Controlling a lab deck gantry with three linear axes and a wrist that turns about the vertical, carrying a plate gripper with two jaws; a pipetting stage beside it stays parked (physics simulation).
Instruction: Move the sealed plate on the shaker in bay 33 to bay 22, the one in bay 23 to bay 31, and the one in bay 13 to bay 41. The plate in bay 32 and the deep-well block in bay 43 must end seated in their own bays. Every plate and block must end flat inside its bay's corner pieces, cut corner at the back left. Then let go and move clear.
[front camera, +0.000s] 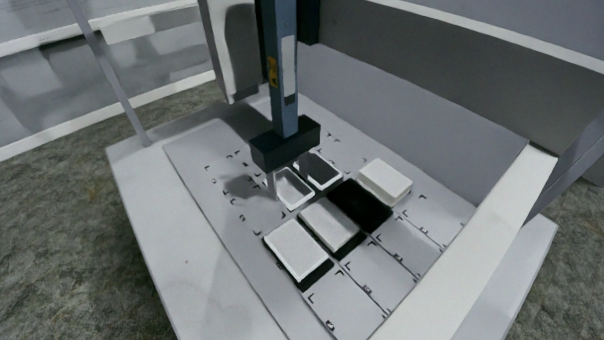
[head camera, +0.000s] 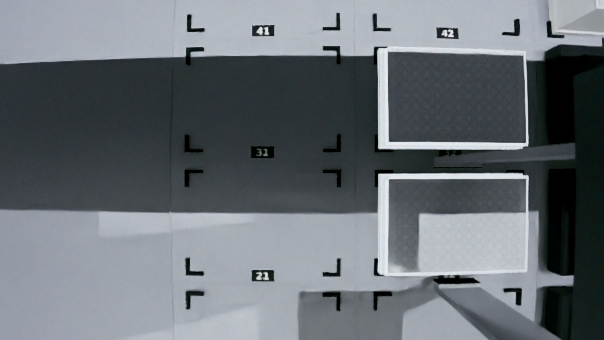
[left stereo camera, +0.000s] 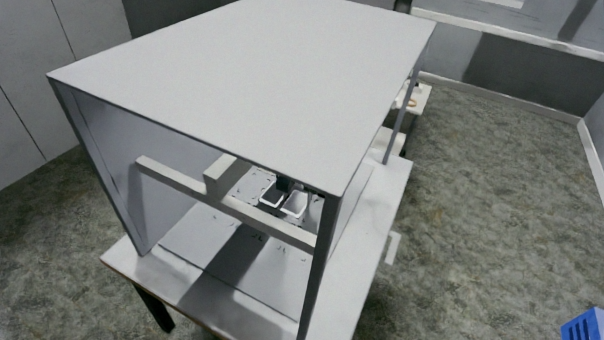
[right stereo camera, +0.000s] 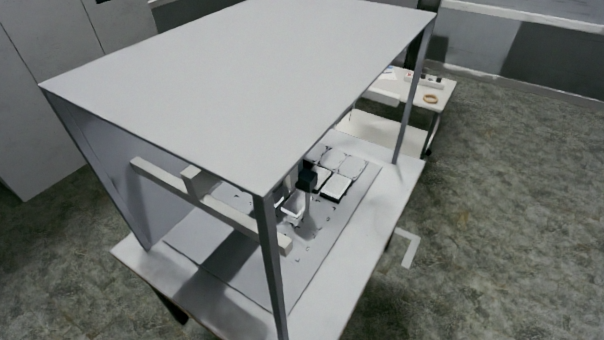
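Note:
A sealed plate lies flat in bay 22. My gripper is low over it, one jaw beyond each long side; narrow gaps in the head view show it open. The bay 32 plate lies flat behind it. The plate on the bay 23 shaker and the one on the bay 13 shaker sit in place. The bay 33 shaker is bare. The deep-well block stands in bay 43. Cut corners cannot be made out.
Bay 31's label and bay 41's label show between their corner pieces at the left of the head view. The parked pipetting stage hangs behind the gripper. A white beam crosses the deck's near right side.

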